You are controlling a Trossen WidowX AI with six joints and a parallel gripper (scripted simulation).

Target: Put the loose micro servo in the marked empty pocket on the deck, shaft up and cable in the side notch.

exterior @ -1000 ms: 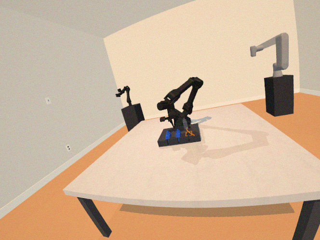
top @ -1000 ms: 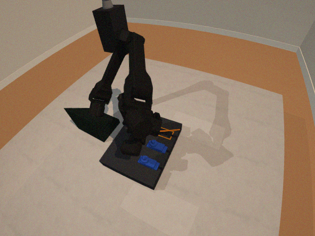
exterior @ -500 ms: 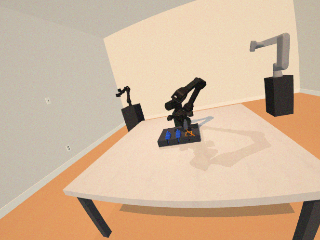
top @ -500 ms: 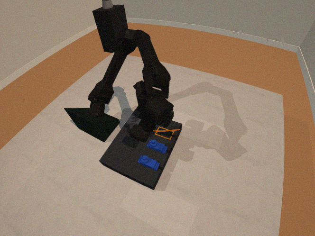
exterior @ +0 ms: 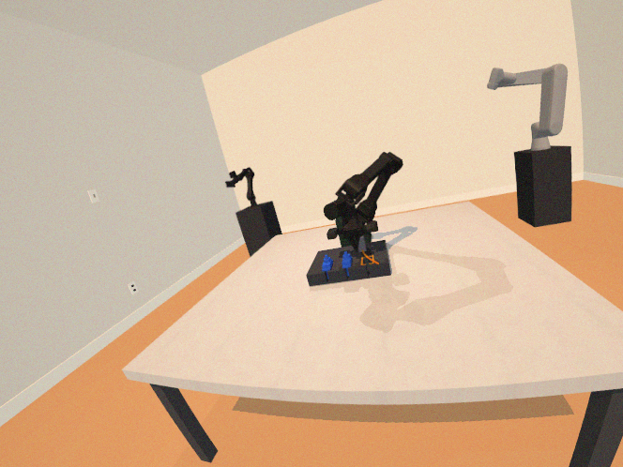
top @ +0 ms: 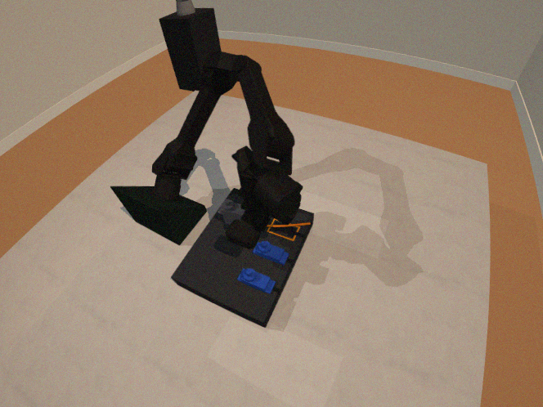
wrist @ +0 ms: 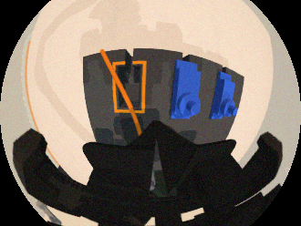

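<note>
Right now the dark deck is 7 cm behind my gripper tip, 4 cm to the right of it and 5 cm below it.
</note>
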